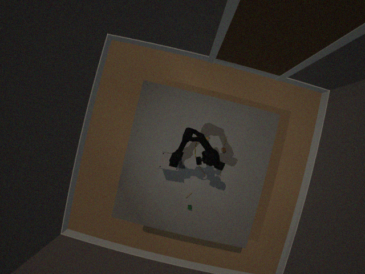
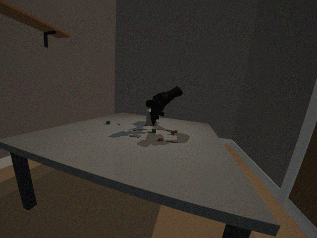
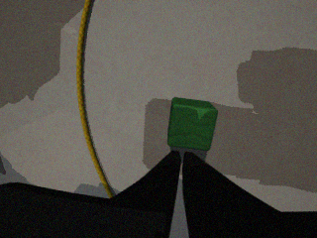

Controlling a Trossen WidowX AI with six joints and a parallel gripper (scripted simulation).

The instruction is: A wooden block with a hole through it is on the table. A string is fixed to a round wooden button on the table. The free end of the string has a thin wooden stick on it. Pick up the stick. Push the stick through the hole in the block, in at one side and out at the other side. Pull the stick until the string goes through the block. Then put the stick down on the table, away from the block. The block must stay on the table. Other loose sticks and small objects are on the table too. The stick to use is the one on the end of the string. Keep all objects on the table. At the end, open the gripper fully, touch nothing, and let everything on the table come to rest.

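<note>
My gripper tip is 40 mm above the green cube, 10 mm to the right of it and 10 mm short of it. From my gripper tip the other things lie so: wooden disc 150 mm ahead, 100 mm to the left, 50 mm below; then thin wooden stick 120 mm to the right, 60 mm below.
</note>
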